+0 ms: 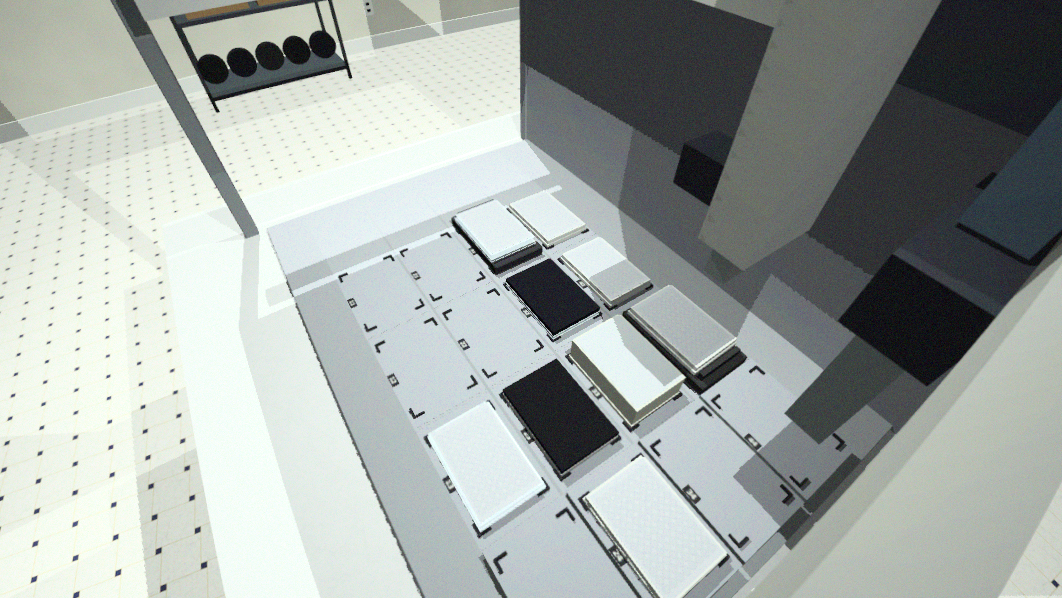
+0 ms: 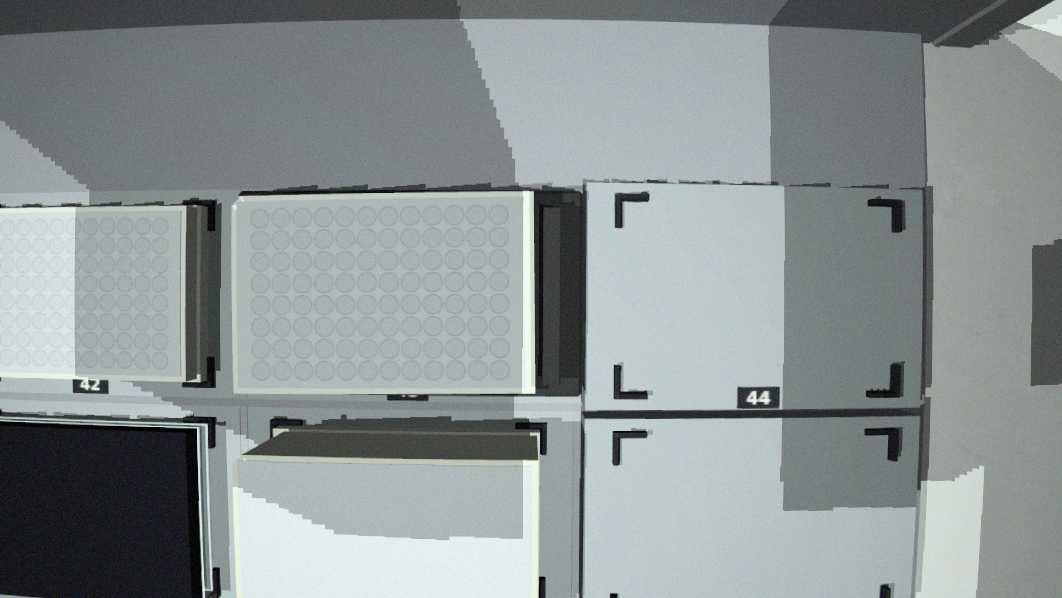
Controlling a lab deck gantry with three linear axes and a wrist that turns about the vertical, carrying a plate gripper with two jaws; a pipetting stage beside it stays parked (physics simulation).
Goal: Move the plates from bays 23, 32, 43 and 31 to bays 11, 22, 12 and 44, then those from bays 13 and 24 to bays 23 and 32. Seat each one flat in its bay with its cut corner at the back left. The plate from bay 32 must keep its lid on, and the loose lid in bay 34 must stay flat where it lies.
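Places are measured from the robot's base along level axes (x left, y back, z up), in centimetres.
Pixels of known places: gripper, between the fingertips: (image 1: 835,395); robot's base, origin of its link: (image 1: 341,277).
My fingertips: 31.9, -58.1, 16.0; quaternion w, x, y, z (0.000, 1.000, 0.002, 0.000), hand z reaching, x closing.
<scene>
Ahead of a thing's pixels: the offset from my fingertips to its top centre, as dx, dy, dz.
The bay 43 plate {+4.5, +19.2, -12.4} (image 1: 682,326) (image 2: 379,297) lies on a dark raised base, cut corner back left. The bay 31 plate {-6.5, +51.7, -12.4} (image 1: 495,228) is also on a dark base. Bay 32's plate {-6.2, +35.3, -14.4} (image 1: 553,298) (image 2: 89,512) carries a black lid. A black-topped plate {-16.9, +18.9, -14.4} (image 1: 561,416) is in bay 23. White plates stand in bays 13 and 24: the bay 13 plate {-27.6, +18.9, -14.6} (image 1: 486,464) and the bay 24 plate {-16.9, +2.5, -13.2} (image 1: 655,527). Bays 11, 12, 22 and 44 hold no plate. No loose lid can be made out in bay 34. The gripper (image 1: 808,426) hangs high at the right; one jaw shows, its opening is hidden.
A tall pale block {-6.2, +18.9, -11.8} (image 1: 627,367) (image 2: 386,557) stands in bay 33. More plates stand in bay 41 and bay 42: the bay 41 plate {+4.5, +51.7, -14.6} (image 1: 549,217) and the bay 42 plate {+4.5, +35.3, -14.6} (image 1: 607,268) (image 2: 89,293). A thick pale column (image 1: 795,133) hangs at the back right.
</scene>
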